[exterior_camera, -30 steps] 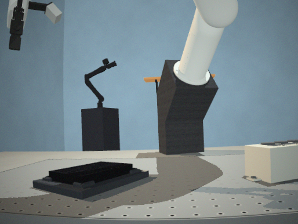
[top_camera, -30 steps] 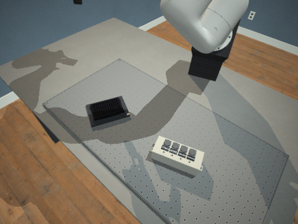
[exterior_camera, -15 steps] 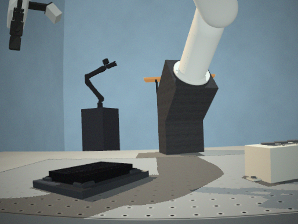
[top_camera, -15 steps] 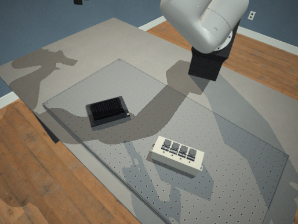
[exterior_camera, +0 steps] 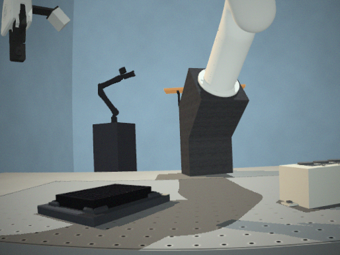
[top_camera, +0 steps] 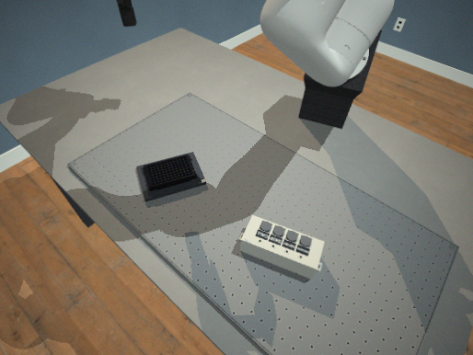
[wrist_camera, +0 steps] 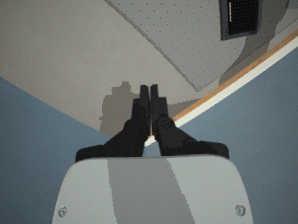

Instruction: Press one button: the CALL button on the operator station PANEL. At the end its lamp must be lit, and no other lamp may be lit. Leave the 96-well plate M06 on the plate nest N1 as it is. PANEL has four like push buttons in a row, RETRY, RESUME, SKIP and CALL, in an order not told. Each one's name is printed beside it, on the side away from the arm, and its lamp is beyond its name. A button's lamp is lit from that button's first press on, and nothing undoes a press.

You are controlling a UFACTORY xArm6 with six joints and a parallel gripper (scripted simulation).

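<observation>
The black 96-well plate lies 290 mm below my hand, 280 mm to the left of it and 30 mm ahead of it.
</observation>
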